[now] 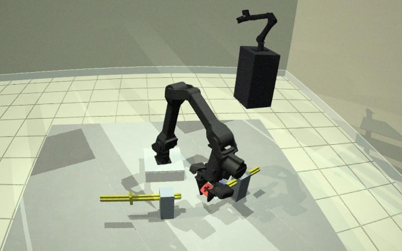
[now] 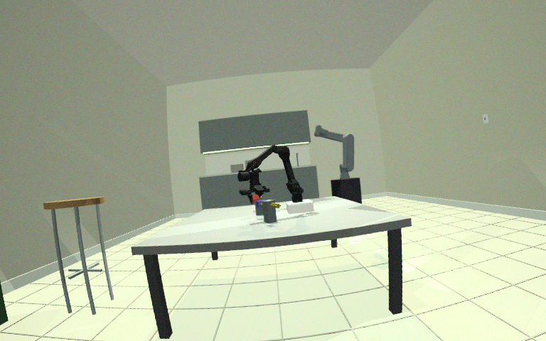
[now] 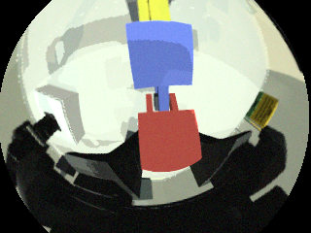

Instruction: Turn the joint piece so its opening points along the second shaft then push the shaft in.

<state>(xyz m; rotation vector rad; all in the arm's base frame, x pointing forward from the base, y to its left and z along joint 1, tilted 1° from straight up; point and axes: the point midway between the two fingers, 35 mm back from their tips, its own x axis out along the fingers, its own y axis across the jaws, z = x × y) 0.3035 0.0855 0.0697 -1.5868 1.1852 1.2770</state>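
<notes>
Now: the red square joint piece 1 cm behind my gripper tip, 2 cm to the left of it and 3 cm above it.
</notes>
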